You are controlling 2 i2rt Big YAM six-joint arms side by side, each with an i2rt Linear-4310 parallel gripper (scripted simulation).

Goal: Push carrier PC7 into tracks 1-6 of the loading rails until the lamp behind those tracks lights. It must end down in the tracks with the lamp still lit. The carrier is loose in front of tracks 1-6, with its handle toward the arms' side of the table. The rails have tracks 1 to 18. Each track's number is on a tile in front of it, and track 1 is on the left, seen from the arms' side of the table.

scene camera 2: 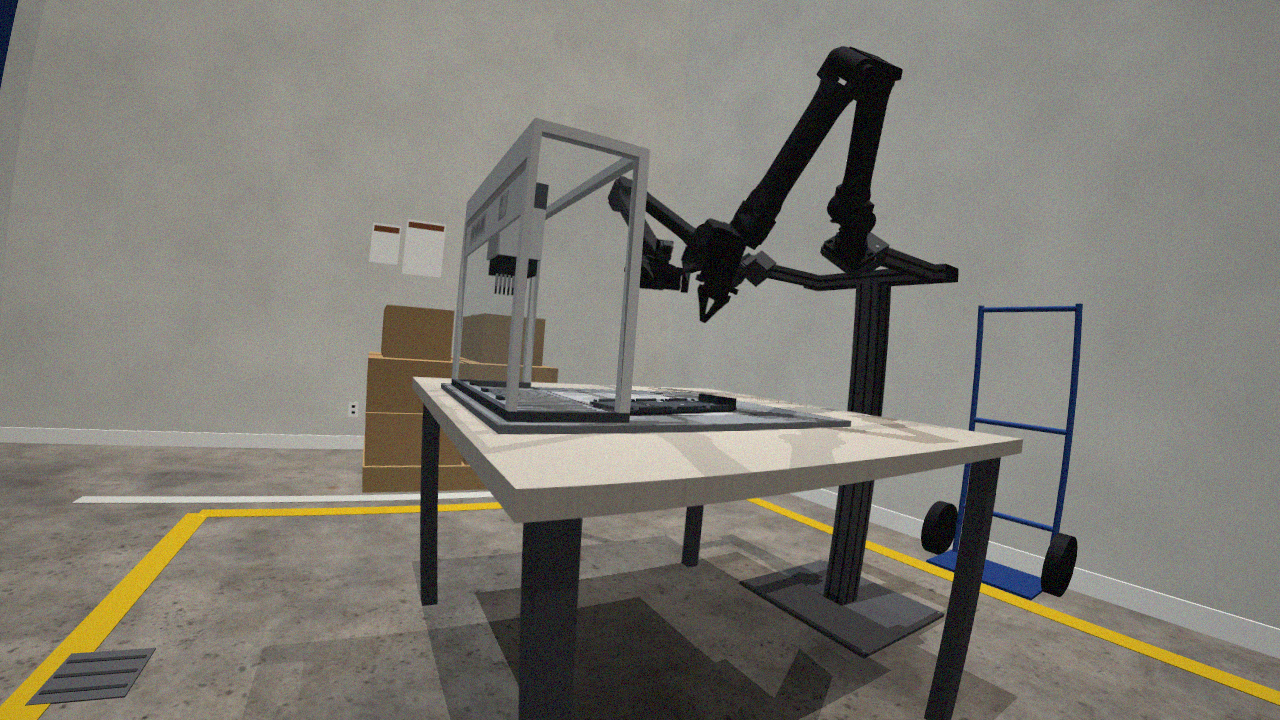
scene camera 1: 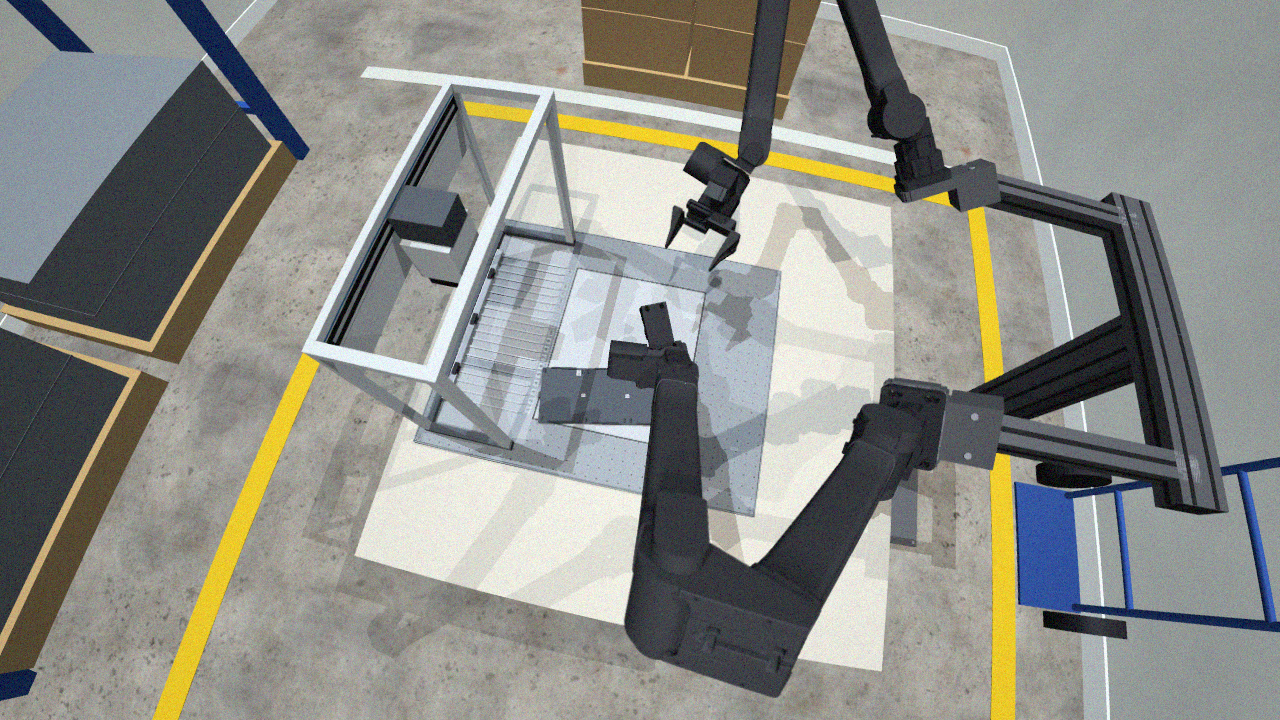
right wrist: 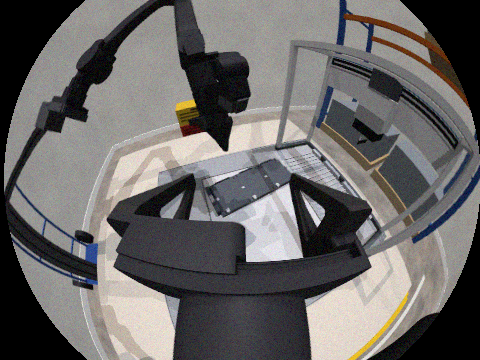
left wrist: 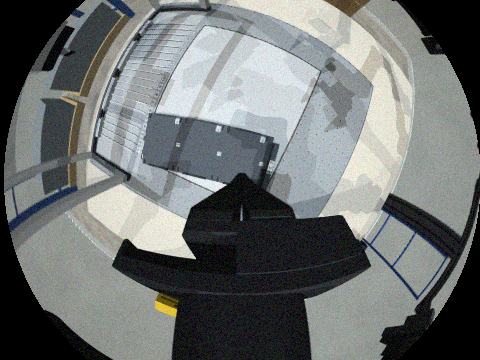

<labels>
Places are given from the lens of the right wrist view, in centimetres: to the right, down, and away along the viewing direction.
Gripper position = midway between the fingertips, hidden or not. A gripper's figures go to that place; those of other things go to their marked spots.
my left gripper (right wrist: 225, 151): -4, -7, 33
my right gripper (right wrist: 242, 178): 0, 0, 13
carrier PC7 (right wrist: 227, 195): -5, 6, 48
</labels>
